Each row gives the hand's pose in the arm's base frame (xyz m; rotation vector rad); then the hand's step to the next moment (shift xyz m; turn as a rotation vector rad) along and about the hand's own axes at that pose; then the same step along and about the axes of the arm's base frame.
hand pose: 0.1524 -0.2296 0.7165 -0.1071 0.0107 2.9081
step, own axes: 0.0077 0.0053 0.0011 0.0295 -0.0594 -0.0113
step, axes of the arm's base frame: -0.0088 -0.0034 0.0005 -0.0142 0.0644 -0.0134
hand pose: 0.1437 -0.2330 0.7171 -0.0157 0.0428 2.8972
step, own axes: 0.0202 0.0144 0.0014 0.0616 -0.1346 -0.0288
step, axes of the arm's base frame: -0.0231 -0.0090 0.0015 -0.0270 0.1446 -0.0334
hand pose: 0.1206 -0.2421 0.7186 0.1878 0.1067 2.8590
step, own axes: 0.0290 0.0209 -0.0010 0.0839 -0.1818 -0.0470
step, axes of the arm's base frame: -0.0334 -0.0121 0.0043 -0.0383 0.1950 -0.0530
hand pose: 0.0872 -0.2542 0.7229 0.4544 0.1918 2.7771
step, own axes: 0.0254 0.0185 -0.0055 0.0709 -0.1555 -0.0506
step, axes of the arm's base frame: -0.0300 -0.0094 0.0055 -0.0354 0.1657 -0.0554
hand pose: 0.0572 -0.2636 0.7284 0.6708 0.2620 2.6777
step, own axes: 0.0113 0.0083 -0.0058 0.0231 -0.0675 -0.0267
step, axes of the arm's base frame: -0.0146 -0.0037 0.0019 -0.0114 0.0685 -0.0314
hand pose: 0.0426 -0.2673 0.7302 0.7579 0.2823 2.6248
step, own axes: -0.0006 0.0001 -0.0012 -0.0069 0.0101 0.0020
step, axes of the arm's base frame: -0.0002 -0.0004 -0.0013 0.0033 -0.0119 0.0014
